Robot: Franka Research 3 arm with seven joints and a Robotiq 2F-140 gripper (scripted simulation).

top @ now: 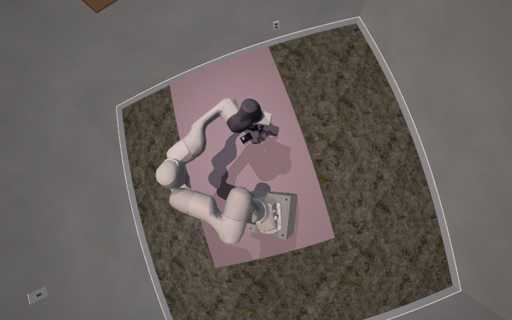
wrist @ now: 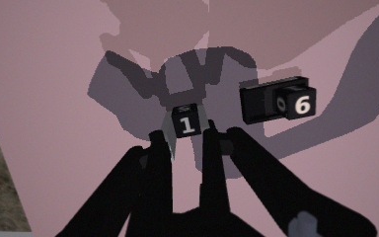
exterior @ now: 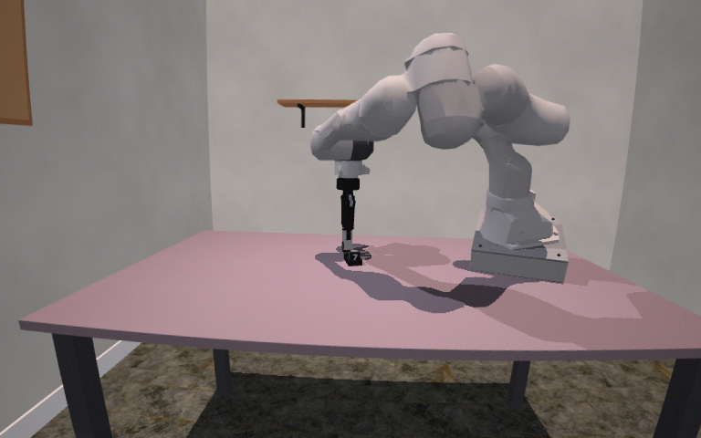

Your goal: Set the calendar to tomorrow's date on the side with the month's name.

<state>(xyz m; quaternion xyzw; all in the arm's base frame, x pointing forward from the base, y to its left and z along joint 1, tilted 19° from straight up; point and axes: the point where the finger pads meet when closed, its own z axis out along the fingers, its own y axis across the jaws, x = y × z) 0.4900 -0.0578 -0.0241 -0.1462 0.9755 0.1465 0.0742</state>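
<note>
My gripper is now 30 mm above the black digit cube. Round my hand: black calendar tray (100 mm to the left, 40 mm below, 30 mm behind).
</note>
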